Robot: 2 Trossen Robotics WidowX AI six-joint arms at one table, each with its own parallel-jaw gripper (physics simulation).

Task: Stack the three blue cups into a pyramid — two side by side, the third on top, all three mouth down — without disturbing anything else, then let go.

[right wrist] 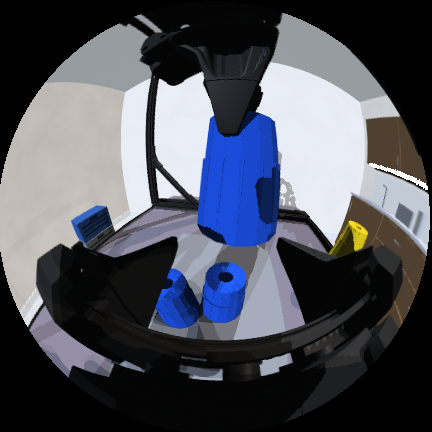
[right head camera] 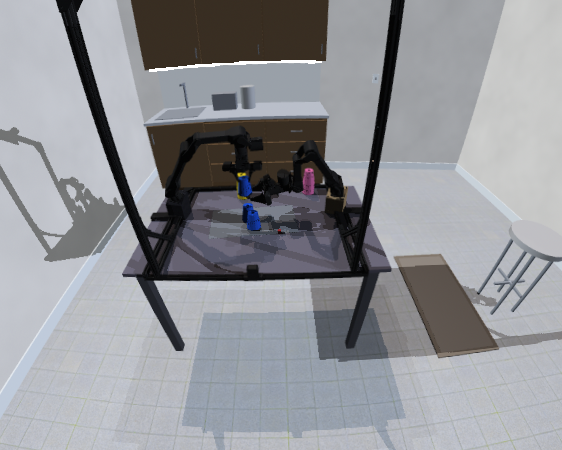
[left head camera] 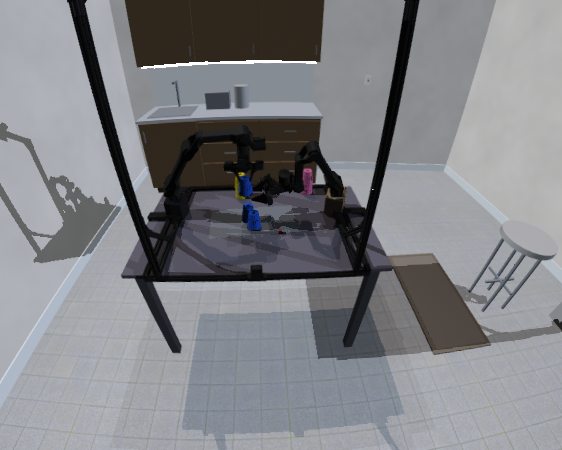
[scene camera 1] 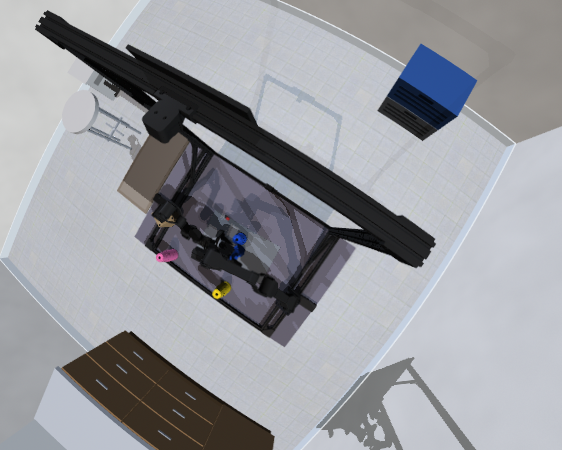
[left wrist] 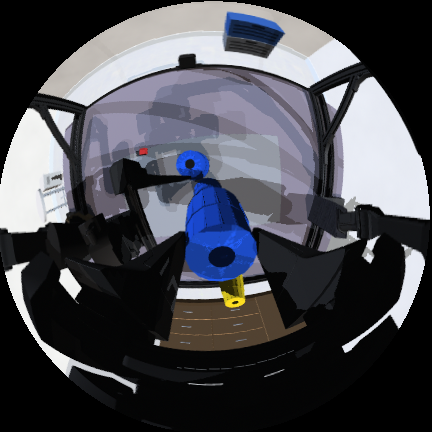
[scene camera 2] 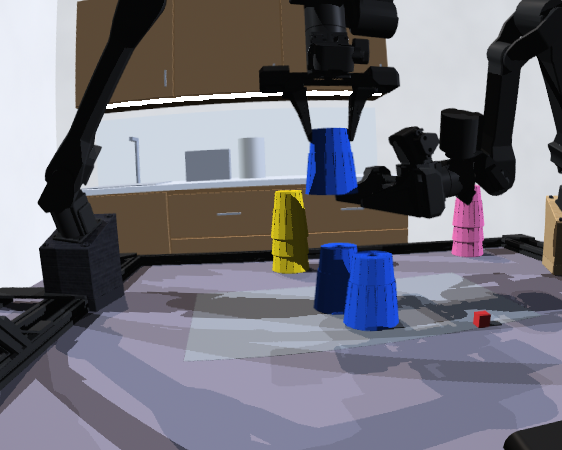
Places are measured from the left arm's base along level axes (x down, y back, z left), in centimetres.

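Pixels of known places: left gripper, fingertip midpoint: [right wrist: 231, 140] [right head camera: 243, 181] [left head camera: 244, 181] [left wrist: 219, 234] [scene camera 2: 331, 141]; right gripper, fingertip midpoint: [right wrist: 228, 242] [right head camera: 249, 195] [left head camera: 249, 195] [scene camera 2: 347, 200]; left arm's base, origin of the base link: [right head camera: 176, 197] [left head camera: 174, 196] [scene camera 1: 287, 303] [left wrist: 341, 221] [scene camera 2: 77, 230]; right arm's base, origin of the base link: [right head camera: 337, 191] [left head camera: 336, 192].
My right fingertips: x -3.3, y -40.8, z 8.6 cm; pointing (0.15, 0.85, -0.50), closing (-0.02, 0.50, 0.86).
Ahead of a thing's pixels: the offset from my right fingertips to its top centre.
My left gripper [scene camera 2: 331, 137] [left wrist: 219, 234] is shut on the narrow upper end of a blue cup {dx -9.8, dy +1.8, dz -0.7 cm} [scene camera 2: 331, 165] [left wrist: 220, 260] [right wrist: 239, 185], held upright, mouth down, high above the table. Two more blue cups stand mouth down close together: the front one {dx +6.3, dy -4.2, dz -6.1 cm} [scene camera 2: 371, 297] [left head camera: 254, 221] [scene camera 1: 240, 238] [right wrist: 177, 302], and the rear one {dx +6.3, dy +1.0, dz -0.8 cm} [scene camera 2: 327, 280] [left head camera: 246, 213] [right wrist: 224, 297], partly hidden behind it in scene camera 2. The held cup is above and behind them. My right gripper [right wrist: 228, 242] is open and empty, sideways beside the held cup's lower rim; whether it touches is unclear.
A yellow cup stack {dx -0.1, dy +14.4, dz +19.7 cm} [scene camera 2: 286, 230] [scene camera 1: 221, 290] stands at the back left in scene camera 2. A pink cup stack [scene camera 2: 467, 230] [left head camera: 307, 181] stands at the back right. A small red cube {dx +13.4, dy -18.3, dz -6.4 cm} [scene camera 2: 481, 319] [scene camera 1: 227, 218] lies right of the standing blue cups in scene camera 2.
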